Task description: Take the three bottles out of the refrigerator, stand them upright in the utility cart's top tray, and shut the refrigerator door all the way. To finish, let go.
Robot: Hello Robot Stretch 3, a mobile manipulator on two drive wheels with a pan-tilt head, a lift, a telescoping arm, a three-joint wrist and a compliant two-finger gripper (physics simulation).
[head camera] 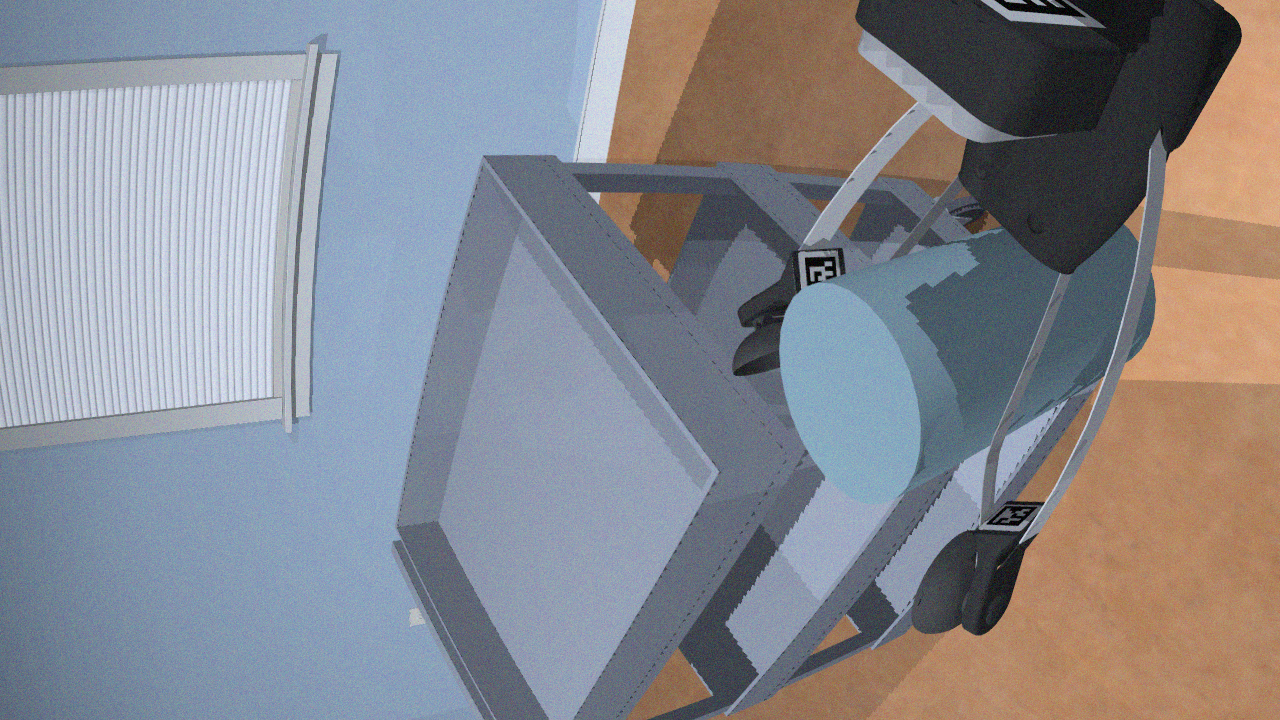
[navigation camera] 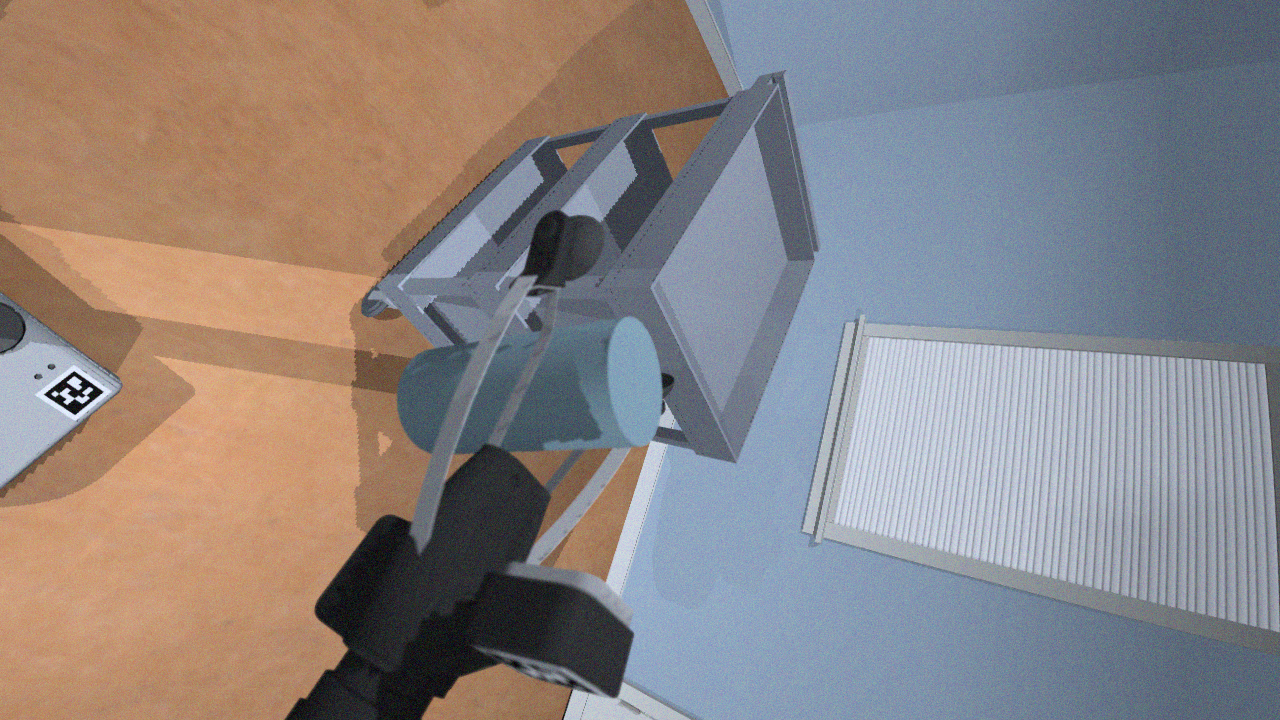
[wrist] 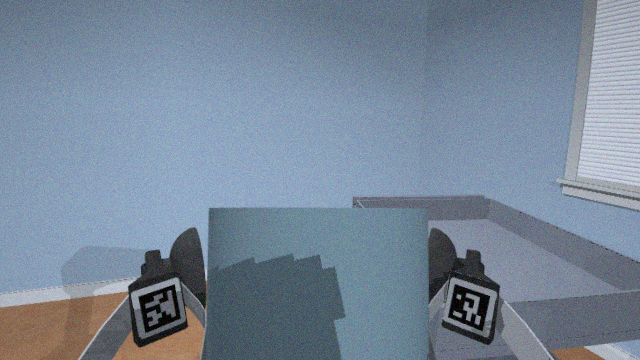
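A wide teal cylindrical bottle (head camera: 850,394) (navigation camera: 586,385) (wrist: 380,280) is upright between the two fingers of my gripper (head camera: 865,458) (navigation camera: 617,317) (wrist: 314,256), which is shut on it. The fingertips press its opposite sides. The bottle is off the floor and outside the utility cart's top tray (head camera: 644,358) (navigation camera: 693,385) (wrist: 590,315), next to its near rim. In the head view it hides part of the cart's lower shelves. No bottle shows in the part of the tray in view. The wrist view does not show the bottle's bottom. The refrigerator and the other bottles do not show.
The grey cart stands near blue walls. A window with a white blind (head camera: 143,250) (navigation camera: 1056,474) (wrist: 612,100) is on the wall beyond it. Part of my base (navigation camera: 35,420) shows at the left edge of the navigation view. The cart's lower shelves sit below the top tray.
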